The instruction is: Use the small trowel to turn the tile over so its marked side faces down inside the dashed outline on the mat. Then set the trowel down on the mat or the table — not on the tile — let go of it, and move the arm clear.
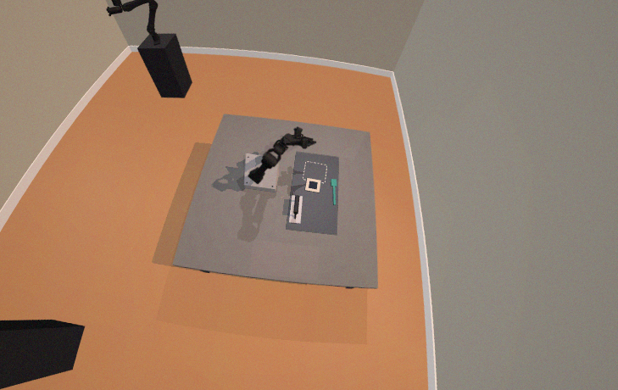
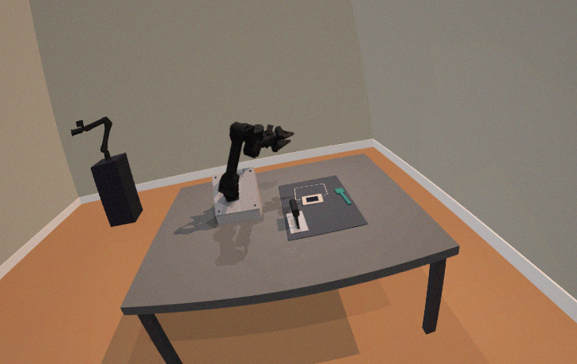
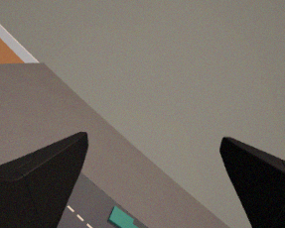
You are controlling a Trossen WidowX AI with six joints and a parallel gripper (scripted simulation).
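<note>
My gripper tip is now 80 mm past the trowel, 340 mm to the left of it and 260 mm above it. Also, from my gripper tip: dark mat 40 mm ahead, 200 mm to the right, 320 mm below; then tile 30 mm ahead, 160 mm to the right, 300 mm below.
</note>
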